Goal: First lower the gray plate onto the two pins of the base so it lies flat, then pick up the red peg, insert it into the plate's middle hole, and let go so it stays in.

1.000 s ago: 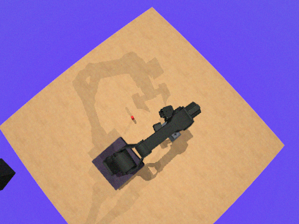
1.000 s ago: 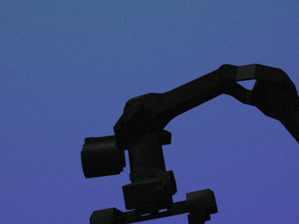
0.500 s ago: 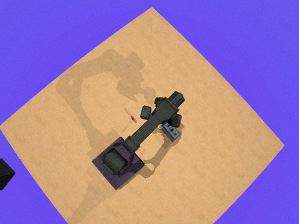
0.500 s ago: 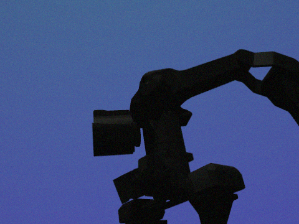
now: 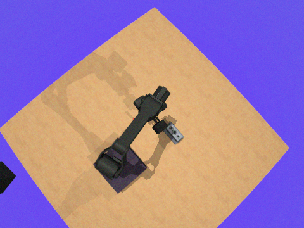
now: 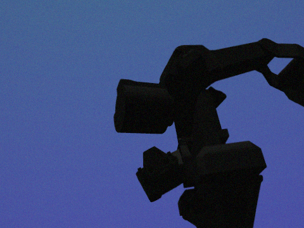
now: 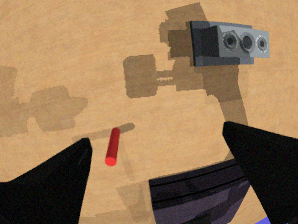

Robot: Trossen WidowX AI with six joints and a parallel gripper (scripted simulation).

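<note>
Now: the red peg 10 cm below my gripper tip, 7 cm to the left of it and 5 cm behind it. Round my gripper tip: gray plate (15 cm to the right, 10 cm below, 3 cm ahead); then base (15 cm to the right, 14 cm below, 3 cm ahead).
</note>
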